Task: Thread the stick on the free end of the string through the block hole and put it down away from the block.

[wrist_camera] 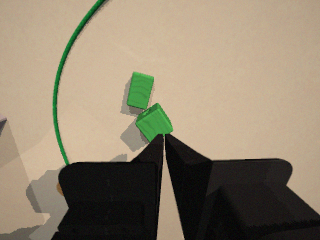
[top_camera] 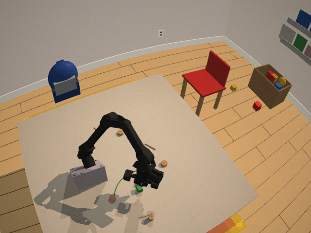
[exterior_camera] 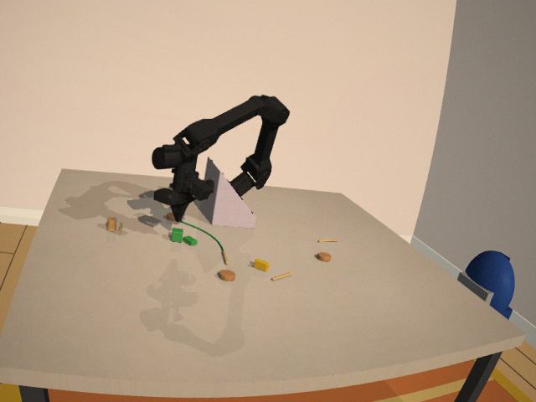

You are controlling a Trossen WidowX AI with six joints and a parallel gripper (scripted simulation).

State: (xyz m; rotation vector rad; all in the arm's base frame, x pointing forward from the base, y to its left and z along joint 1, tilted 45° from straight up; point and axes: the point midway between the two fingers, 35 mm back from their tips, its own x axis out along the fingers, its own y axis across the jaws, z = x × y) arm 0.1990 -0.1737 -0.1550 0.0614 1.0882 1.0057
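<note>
The green block is 5 cm below my gripper tip, 4 cm to the left of it and 1 cm ahead of it. Round my gripper tip: thin wooden stick: 12 cm to the left, 10 cm ahead, 6 cm below; round wooden button: 18 cm behind, 5 cm below, 3 cm to the left; wooden cylinder: 19 cm to the right, 6 cm behind, 4 cm below.
</note>
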